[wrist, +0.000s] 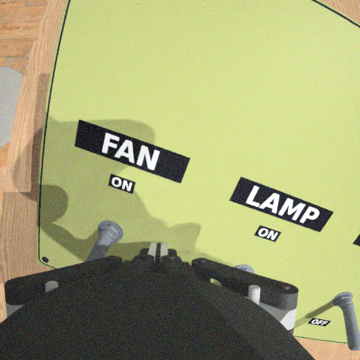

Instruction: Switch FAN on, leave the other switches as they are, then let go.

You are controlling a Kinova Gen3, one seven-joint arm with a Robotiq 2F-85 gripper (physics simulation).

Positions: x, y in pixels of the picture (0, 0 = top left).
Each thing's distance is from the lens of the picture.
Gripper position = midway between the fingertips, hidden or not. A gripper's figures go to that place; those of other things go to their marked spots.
gripper [158, 254]: 18 cm
yellow-green panel [223, 136]: 14 cm
